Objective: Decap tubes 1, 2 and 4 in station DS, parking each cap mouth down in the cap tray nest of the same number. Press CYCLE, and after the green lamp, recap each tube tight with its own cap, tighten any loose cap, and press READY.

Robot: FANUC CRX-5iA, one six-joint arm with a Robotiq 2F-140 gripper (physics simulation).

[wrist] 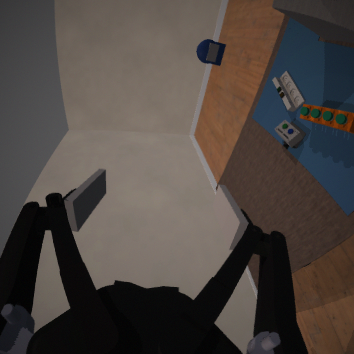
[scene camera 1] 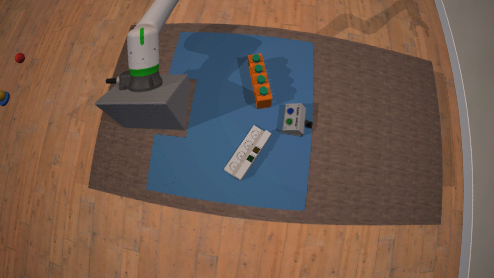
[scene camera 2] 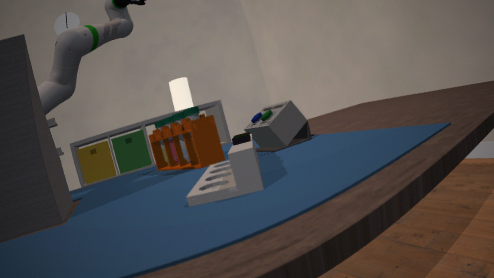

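Where they show: gripper, between the fingertips: (wrist: 160, 188); arm's base, origin of its link: (scene camera 1: 145, 85).
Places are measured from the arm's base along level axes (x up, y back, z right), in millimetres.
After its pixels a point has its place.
The orange tube rack (scene camera 1: 264, 103) {x -135, y -480, z 10 mm} (scene camera 2: 210, 140) {x -144, y -487, z 9 mm} (wrist: 327, 123) {x -96, y -474, z -127 mm} stands on the blue mat and holds tubes with green caps (scene camera 1: 261, 79) (wrist: 327, 116) on. The white cap tray (scene camera 1: 243, 169) {x -146, y -413, z 282 mm} (scene camera 2: 247, 170) {x -167, y -395, z 317 mm} (wrist: 293, 104) {x -174, y -479, z 132 mm} has round nests that look empty; two dark lamps (scene camera 1: 250, 158) {x -138, y -437, z 238 mm} sit on its raised side. The grey button box (scene camera 1: 300, 127) {x -120, y -627, z 107 mm} (scene camera 2: 281, 127) {x -152, y -583, z 119 mm} (wrist: 295, 138) {x -145, y -606, z 6 mm} carries a blue button (scene camera 1: 290, 111) {x -120, y -586, z 43 mm} and a green button (scene camera 1: 289, 121) {x -119, y -582, z 85 mm}. My gripper (wrist: 160, 188) {x 510, y -544, z -370 mm} is open and empty, high above and away from these things. Number labels are not readable.
The arm's grey base block (scene camera 1: 145, 114) {x 8, y -31, z 127 mm} (scene camera 2: 30, 150) {x -71, y -132, z 126 mm} stands at the mat's left in scene camera 1. The blue mat (scene camera 1: 195, 175) {x -191, y -217, z 315 mm} lies on the brown table (scene camera 1: 375, 150) {x -194, y -1004, z 166 mm}. A shelf unit (scene camera 2: 73, 153) with yellow and green bins and a glowing white cylinder (scene camera 2: 180, 93) stand behind the rack.
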